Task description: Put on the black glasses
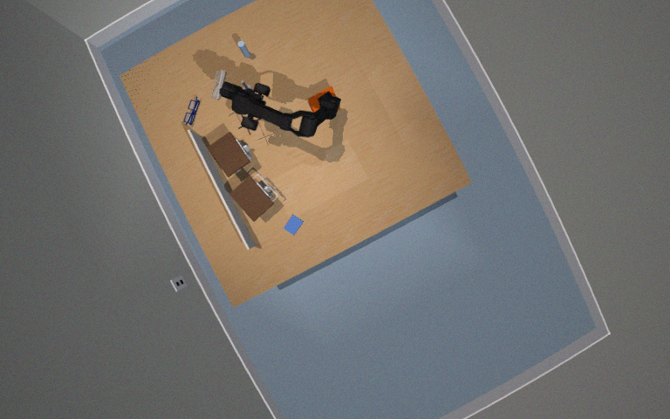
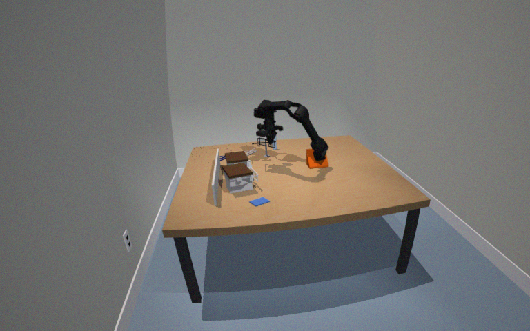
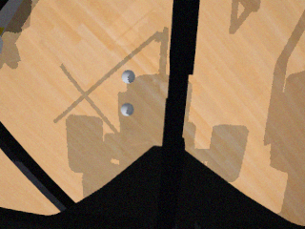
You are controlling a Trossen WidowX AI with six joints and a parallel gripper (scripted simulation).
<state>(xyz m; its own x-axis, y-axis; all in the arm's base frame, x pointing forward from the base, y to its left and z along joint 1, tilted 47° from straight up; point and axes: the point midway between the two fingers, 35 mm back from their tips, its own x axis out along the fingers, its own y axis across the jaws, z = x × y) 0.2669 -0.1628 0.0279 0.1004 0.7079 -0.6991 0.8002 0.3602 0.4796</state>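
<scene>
Now: the stand 1 cm behind my gripper tip, 19 cm to the right of it and 11 cm below it. Also, from my gripper tip: blue tag: 17 cm ahead, 48 cm to the left, 13 cm below; white upright panel: 35 cm ahead, 16 cm to the left, 8 cm below.
</scene>
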